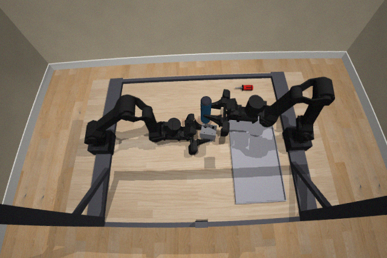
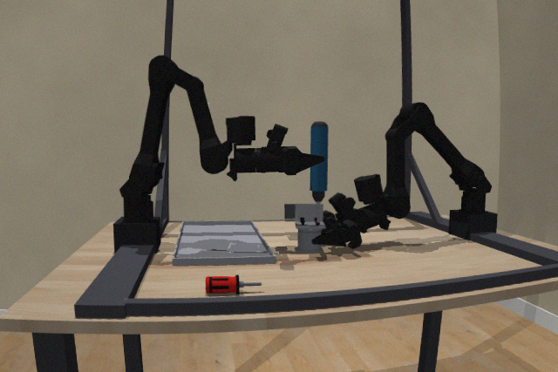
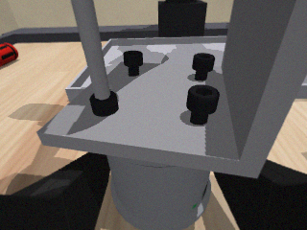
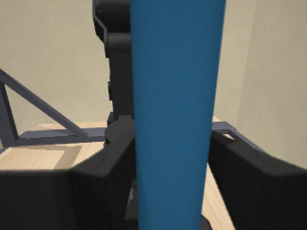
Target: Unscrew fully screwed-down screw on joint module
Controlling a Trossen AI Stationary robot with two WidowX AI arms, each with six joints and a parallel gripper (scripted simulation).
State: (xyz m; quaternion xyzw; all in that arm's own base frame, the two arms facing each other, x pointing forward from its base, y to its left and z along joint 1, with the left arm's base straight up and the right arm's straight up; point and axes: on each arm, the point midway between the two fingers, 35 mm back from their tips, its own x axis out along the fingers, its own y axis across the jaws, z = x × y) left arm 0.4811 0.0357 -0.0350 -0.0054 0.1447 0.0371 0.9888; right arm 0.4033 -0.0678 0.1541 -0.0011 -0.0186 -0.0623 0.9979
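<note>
My right gripper is now 40 mm to the right of the blue electric screwdriver and 30 mm above it. The rest, counted from my right hand: grey joint module: 190 mm below, 10 mm to the left, 10 mm behind; grey bracket: 150 mm below, 20 mm behind, 10 mm to the left; bit: 130 mm below, 30 mm to the left.
My left hand is 10 mm short of the grey joint module, 30 mm to the left of it and 10 mm above it. The rest, counted from my left hand: grey bracket (30 mm to the right, 40 mm above); bit (20 mm ahead, 20 mm to the right, 60 mm above); blue electric screwdriver (20 mm ahead, 10 mm to the right, 150 mm above).
</note>
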